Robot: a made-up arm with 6 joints.
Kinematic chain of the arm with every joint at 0, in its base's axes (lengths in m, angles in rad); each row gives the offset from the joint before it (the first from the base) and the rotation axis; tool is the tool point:
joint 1: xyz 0 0 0.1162 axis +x
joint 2: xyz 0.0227 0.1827 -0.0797 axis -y
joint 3: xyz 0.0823 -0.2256 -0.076 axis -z
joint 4: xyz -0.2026 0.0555 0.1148 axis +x
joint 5: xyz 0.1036 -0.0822 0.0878 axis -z
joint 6: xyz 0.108 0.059 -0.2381 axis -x
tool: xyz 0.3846 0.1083 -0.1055
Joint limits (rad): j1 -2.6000..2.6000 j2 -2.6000..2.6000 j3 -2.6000..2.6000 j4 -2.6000..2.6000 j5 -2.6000..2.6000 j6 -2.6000..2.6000
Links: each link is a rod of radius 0.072 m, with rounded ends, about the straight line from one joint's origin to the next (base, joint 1, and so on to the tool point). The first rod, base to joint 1, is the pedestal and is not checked.
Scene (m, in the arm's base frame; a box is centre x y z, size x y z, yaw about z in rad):
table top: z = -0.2
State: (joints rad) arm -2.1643 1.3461 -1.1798 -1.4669 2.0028 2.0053
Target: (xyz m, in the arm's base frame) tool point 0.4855 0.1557 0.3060
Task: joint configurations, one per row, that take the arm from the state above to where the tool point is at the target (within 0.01 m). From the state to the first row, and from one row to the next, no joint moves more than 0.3 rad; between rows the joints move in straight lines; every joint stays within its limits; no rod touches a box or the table.
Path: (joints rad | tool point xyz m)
1: -2.0126 1.2116 -1.1020 -1.2730 1.7512 2.0597 | -0.3752 0.4561 0.3624
2: -1.8610 1.0771 -1.0242 -1.0792 1.4997 2.1141 | -0.2258 0.5195 0.3490
3: -1.7093 0.9425 -0.9465 -0.8853 1.2481 2.1685 | -0.0245 0.5284 0.3738
4: -1.5576 0.8080 -0.8687 -0.6914 0.9965 2.2228 | 0.1878 0.4562 0.4007
5: -1.4059 0.6735 -0.7909 -0.4976 0.7450 2.2772 | 0.3682 0.3162 0.3866
6: -1.2543 0.5390 -0.7131 -0.3037 0.4934 2.3316 | 0.4855 0.1557 0.3060

